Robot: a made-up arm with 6 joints.
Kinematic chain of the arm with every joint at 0, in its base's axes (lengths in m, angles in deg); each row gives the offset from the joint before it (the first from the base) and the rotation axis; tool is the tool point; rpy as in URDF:
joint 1: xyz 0 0 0.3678 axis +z
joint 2: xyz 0 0 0 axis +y
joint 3: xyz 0.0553 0 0.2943 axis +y
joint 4: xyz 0.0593 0 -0.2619 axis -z
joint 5: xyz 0 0 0 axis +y
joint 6: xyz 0.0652 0 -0.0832 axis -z
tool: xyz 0 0 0 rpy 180 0 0
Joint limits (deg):
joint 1: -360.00..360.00
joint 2: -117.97..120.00
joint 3: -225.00..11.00
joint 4: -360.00..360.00
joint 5: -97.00..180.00
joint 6: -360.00..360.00
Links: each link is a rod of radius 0.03 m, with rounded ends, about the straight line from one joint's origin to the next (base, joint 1, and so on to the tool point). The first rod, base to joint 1, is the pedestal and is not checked.
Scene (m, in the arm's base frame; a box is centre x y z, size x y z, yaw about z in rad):
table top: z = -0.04
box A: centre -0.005 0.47 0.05 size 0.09 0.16 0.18 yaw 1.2
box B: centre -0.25 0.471 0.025 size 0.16 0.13 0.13 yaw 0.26
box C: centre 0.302 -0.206 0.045 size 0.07 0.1 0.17 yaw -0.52
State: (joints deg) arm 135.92 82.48 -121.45 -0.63 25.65 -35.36
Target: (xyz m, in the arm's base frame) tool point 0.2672 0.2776 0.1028
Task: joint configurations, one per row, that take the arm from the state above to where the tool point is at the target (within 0.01 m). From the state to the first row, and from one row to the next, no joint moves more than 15 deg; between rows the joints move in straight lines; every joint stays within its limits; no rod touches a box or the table.
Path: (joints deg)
1: 121.97 70.98 -116.33 1.23 27.30 -32.75
2: 108.01 59.48 -111.21 3.10 28.95 -30.13
3: 94.06 47.98 -106.09 4.96 30.61 -27.52
4: 82.13 51.48 -97.41 2.53 35.05 -29.48
5: 70.19 54.98 -88.72 0.11 39.49 -31.44
6: 58.26 58.48 -80.04 -2.31 43.93 -33.40
7: 46.33 61.98 -71.35 -4.74 48.37 -35.36

